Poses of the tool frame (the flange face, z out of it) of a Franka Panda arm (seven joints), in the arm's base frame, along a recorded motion.
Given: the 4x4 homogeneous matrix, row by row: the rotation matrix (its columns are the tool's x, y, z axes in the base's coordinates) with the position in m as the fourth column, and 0 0 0 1 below. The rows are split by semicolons.
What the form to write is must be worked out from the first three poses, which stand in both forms.
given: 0.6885 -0.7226 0.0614 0.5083; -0.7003 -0.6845 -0.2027 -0.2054; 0.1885 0.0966 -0.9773 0.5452; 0 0 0 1
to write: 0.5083 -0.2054 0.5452 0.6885 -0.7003 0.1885 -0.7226 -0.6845 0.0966
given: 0.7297 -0.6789 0.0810 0.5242; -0.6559 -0.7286 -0.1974 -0.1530; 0.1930 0.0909 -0.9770 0.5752; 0 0 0 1
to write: 0.5242 -0.1530 0.5752 0.7297 -0.6559 0.1930 -0.6789 -0.7286 0.0909
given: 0.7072 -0.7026 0.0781 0.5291; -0.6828 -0.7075 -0.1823 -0.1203; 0.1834 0.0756 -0.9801 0.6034; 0 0 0 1
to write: 0.5291 -0.1203 0.6034 0.7072 -0.6828 0.1834 -0.7026 -0.7075 0.0756
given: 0.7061 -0.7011 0.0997 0.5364; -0.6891 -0.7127 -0.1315 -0.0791; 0.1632 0.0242 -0.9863 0.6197; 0 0 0 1
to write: 0.5364 -0.0791 0.6197 0.7061 -0.6891 0.1632 -0.7011 -0.7127 0.0242
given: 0.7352 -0.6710 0.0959 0.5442; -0.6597 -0.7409 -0.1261 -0.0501; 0.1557 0.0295 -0.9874 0.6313; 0 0 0 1
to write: 0.5442 -0.0501 0.6313 0.7352 -0.6597 0.1557 -0.6710 -0.7409 0.0295
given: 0.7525 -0.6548 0.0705 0.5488; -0.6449 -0.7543 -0.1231 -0.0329; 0.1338 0.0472 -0.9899 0.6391; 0 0 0 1
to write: 0.5488 -0.0329 0.6391 0.7525 -0.6449 0.1338 -0.6548 -0.7543 0.0472
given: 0.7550 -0.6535 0.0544 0.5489; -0.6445 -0.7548 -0.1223 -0.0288; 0.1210 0.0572 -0.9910 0.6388; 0 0 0 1
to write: 0.5489 -0.0288 0.6388 0.7550 -0.6445 0.1210 -0.6535 -0.7548 0.0572
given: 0.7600 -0.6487 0.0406 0.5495; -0.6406 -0.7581 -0.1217 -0.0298; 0.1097 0.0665 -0.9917 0.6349; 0 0 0 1
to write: 0.5495 -0.0298 0.6349 0.7600 -0.6406 0.1097 -0.6487 -0.7581 0.0665
